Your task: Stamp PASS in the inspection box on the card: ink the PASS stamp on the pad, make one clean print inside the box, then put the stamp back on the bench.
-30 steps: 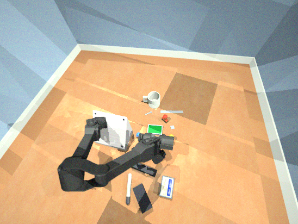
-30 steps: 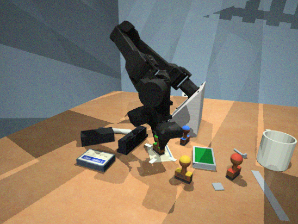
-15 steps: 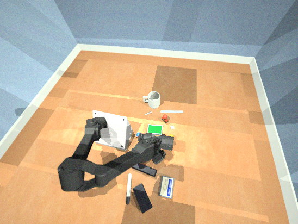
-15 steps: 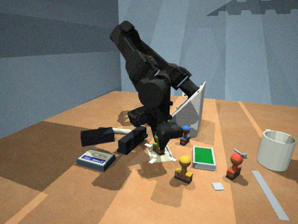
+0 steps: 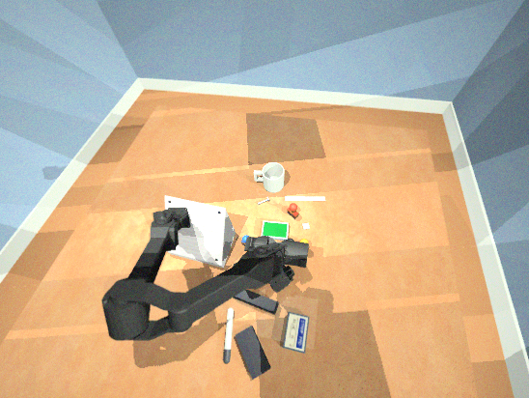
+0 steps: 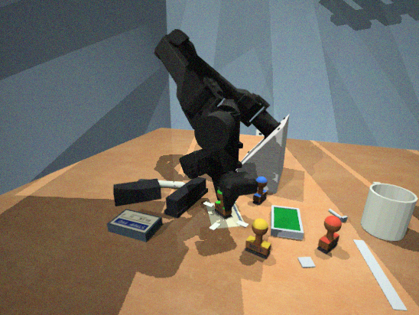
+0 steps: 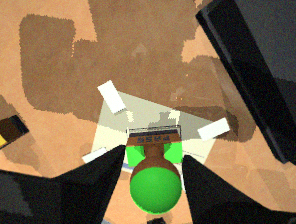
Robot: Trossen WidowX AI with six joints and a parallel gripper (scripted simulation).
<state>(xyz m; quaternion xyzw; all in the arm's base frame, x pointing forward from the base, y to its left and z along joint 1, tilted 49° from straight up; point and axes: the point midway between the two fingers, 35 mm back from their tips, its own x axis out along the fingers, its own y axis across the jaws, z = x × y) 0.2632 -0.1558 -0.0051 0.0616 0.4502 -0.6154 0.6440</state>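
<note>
The green stamp is right at my gripper tip. From my gripper tip the other things lie so: card: 2 cm below; yellow stamp: 11 cm ahead, 8 cm to the left; blue stamp: 8 cm behind, 8 cm to the left.
</note>
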